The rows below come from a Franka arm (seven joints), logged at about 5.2 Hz.
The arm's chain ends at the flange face. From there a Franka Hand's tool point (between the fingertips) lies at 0.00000 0.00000 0.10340 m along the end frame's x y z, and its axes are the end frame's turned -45 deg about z.
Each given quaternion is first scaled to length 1.
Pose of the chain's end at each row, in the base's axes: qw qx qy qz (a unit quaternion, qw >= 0); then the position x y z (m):
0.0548, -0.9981, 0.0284, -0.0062, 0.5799, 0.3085, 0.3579
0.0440, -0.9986, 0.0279, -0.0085, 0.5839, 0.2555, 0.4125
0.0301, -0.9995, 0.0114, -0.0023, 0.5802, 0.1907, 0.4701
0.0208, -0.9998, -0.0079, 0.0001, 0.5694, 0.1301, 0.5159
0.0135, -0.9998, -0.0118, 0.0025, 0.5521, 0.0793, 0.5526
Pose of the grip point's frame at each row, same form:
0.0483, -0.9330, -0.3557, -0.0267, 0.5815, 0.3198, 0.2551
0.0374, -0.9333, -0.3564, -0.0247, 0.5859, 0.2645, 0.3095
0.0269, -0.9278, -0.3720, -0.0136, 0.5807, 0.1969, 0.3669
0.0193, -0.9206, -0.3899, -0.0079, 0.5693, 0.1344, 0.4126
0.0134, -0.9192, -0.3935, -0.0029, 0.5516, 0.0821, 0.4492

